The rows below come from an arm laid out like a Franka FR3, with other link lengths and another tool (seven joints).
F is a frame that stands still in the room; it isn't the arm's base.
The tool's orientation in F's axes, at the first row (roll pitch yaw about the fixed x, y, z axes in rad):
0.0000 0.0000 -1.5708
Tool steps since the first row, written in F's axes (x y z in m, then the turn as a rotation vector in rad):
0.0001 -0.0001 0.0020 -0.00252 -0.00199 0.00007
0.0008 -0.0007 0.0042 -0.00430 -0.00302 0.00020
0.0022 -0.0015 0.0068 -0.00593 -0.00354 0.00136
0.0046 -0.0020 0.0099 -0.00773 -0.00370 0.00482
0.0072 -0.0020 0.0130 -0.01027 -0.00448 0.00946
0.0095 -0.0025 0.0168 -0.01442 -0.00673 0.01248
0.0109 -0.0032 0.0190 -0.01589 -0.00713 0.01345
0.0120 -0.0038 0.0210 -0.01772 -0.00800 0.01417
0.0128 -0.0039 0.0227 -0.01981 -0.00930 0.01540
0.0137 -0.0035 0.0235 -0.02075 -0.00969 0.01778
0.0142 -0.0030 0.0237 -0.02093 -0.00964 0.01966
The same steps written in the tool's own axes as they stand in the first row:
0.0001 0.0001 0.0020 0.00199 -0.00252 0.00007
0.0007 0.0008 0.0042 0.00302 -0.00430 0.00020
0.0015 0.0022 0.0068 0.00354 -0.00593 0.00136
0.0020 0.0046 0.0099 0.00370 -0.00773 0.00482
0.0020 0.0072 0.0130 0.00448 -0.01027 0.00946
0.0025 0.0095 0.0168 0.00673 -0.01442 0.01248
0.0032 0.0109 0.0190 0.00713 -0.01589 0.01345
0.0038 0.0120 0.0210 0.00800 -0.01772 0.01417
0.0039 0.0128 0.0227 0.00930 -0.01981 0.01540
0.0035 0.0137 0.0235 0.00969 -0.02075 0.01778
0.0030 0.0142 0.0237 0.00964 -0.02093 0.01966

